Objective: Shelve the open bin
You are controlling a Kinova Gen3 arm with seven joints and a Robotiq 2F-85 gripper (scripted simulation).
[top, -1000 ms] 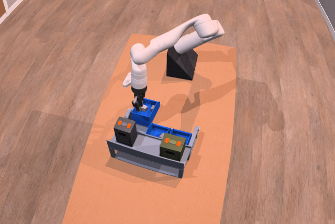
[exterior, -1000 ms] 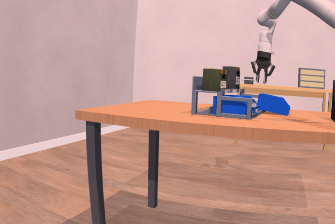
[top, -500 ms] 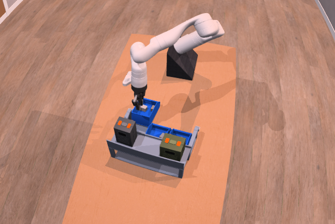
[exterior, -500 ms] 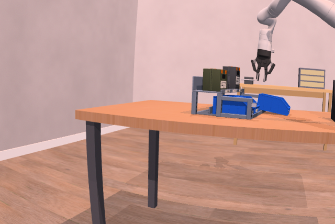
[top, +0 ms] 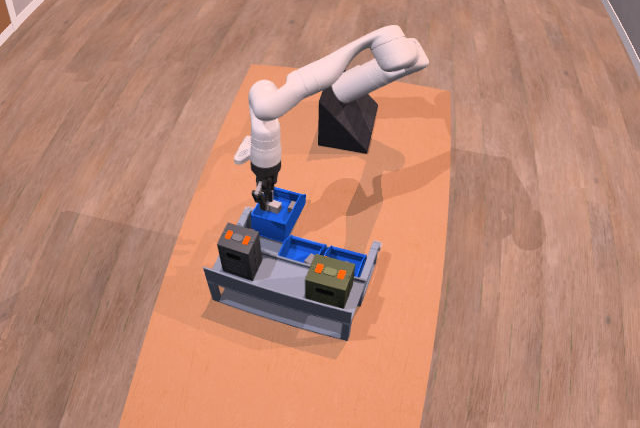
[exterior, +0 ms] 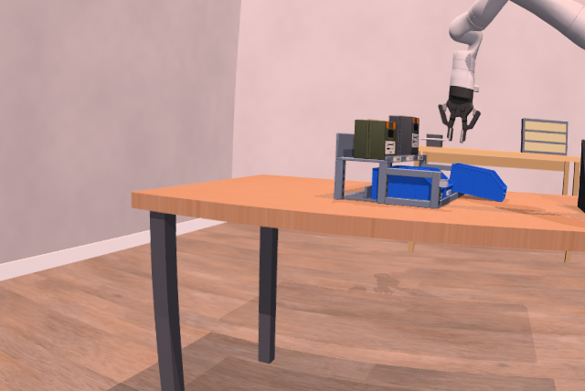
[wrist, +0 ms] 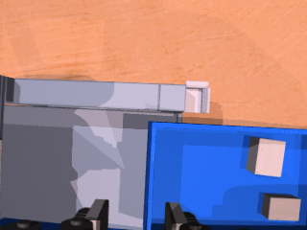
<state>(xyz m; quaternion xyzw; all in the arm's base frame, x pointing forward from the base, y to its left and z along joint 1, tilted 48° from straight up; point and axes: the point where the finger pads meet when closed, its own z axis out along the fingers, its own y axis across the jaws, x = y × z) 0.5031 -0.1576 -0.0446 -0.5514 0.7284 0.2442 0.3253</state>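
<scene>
Right now the grey block is 10 cm behind my hand and 15 cm below it. Round my hand: grey shelf (12 cm ahead, 9 cm to the left, 11 cm below); then dark grey box (16 cm ahead, 4 cm to the right, 1 cm below); then olive box (21 cm ahead, 19 cm to the left, 2 cm below).
</scene>
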